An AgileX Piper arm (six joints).
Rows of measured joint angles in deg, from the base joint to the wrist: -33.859, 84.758, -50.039, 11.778, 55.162, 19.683; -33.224, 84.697, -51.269, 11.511, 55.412, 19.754; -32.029, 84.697, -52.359, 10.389, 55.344, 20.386; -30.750, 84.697, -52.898, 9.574, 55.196, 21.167; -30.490, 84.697, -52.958, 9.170, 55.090, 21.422; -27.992, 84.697, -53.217, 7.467, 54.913, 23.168; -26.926, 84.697, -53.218, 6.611, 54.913, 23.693; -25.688, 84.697, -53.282, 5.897, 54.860, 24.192; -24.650, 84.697, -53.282, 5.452, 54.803, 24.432; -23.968, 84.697, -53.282, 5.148, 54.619, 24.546; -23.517, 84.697, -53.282, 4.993, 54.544, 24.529; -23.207, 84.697, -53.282, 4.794, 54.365, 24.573; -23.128, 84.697, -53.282, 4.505, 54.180, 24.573; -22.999, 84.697, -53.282, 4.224, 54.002, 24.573; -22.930, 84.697, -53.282, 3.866, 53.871, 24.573
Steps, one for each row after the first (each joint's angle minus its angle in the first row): 0.635, -0.061, -1.230, -0.267, 0.250, 0.071; 1.830, -0.061, -2.320, -1.389, 0.182, 0.703; 3.109, -0.061, -2.859, -2.204, 0.034, 1.484; 3.369, -0.061, -2.919, -2.608, -0.072, 1.739; 5.867, -0.061, -3.178, -4.311, -0.249, 3.485; 6.933, -0.061, -3.179, -5.167, -0.249, 4.010; 8.171, -0.061, -3.243, -5.881, -0.302, 4.509; 9.209, -0.061, -3.243, -6.326, -0.359, 4.749; 9.891, -0.061, -3.243, -6.630, -0.543, 4.863; 10.342, -0.061, -3.243, -6.785, -0.618, 4.846; 10.652, -0.061, -3.243, -6.984, -0.797, 4.890; 10.731, -0.061, -3.243, -7.273, -0.982, 4.890; 10.860, -0.061, -3.243, -7.554, -1.160, 4.890; 10.929, -0.061, -3.243, -7.912, -1.291, 4.890
